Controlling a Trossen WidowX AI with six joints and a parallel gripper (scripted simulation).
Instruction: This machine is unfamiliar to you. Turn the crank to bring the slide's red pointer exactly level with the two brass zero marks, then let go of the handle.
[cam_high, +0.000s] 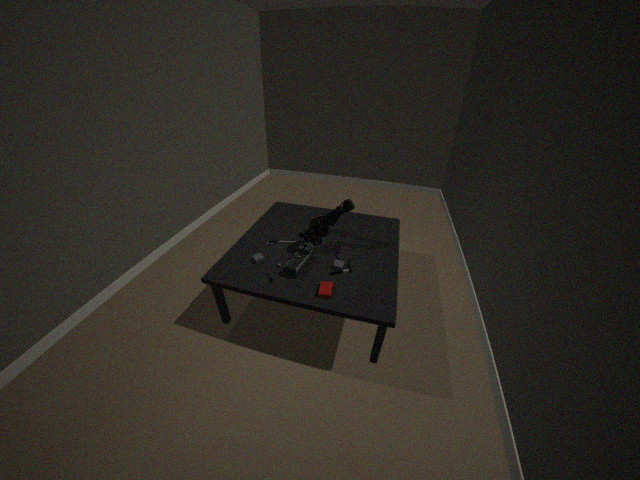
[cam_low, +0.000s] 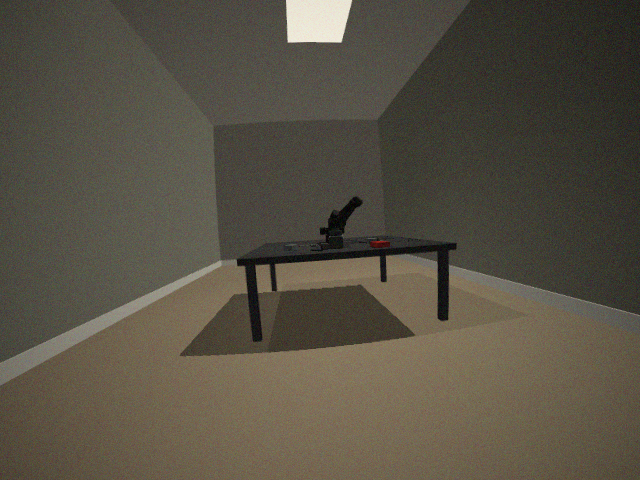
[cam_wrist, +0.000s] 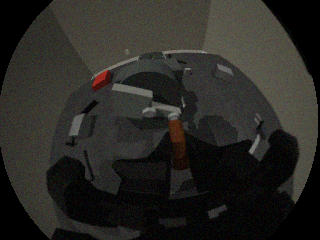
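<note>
Now: gripper tip 12 cm short of the red pointer, 1 cm to the left of it and 3 cm below it. The rest, counted from my gripper tip: crank handle 2 cm behind, 2 cm above.
</note>
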